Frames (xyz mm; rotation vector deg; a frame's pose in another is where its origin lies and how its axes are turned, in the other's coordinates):
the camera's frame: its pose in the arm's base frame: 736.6 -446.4 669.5 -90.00 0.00 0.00
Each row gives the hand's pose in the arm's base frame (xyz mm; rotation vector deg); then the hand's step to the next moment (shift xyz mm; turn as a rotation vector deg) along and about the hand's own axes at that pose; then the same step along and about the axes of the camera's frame.
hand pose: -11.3 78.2 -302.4 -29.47 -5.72 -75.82
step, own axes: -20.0 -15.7 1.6 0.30 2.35 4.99
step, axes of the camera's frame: -19.6 1.0 16.2 3.37 -3.81 2.15
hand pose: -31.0 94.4 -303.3 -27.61 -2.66 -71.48
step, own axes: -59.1 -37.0 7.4 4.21 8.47 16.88
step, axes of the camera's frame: -51.8 -1.4 47.3 12.95 -13.65 4.52
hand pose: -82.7 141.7 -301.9 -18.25 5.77 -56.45
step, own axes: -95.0 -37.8 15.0 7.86 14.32 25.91
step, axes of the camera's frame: -79.4 -20.3 63.0 21.70 -20.63 6.44
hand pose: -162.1 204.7 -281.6 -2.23 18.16 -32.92
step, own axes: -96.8 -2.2 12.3 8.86 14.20 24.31
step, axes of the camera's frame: -74.1 -39.4 49.8 21.94 -18.84 5.89
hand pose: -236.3 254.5 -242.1 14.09 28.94 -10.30
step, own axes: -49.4 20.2 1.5 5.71 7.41 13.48
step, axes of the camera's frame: -37.2 -29.7 24.3 12.75 -9.96 2.73
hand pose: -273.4 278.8 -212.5 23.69 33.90 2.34
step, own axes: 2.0 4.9 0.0 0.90 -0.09 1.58
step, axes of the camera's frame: 2.1 -0.8 4.8 1.61 -0.67 -0.52
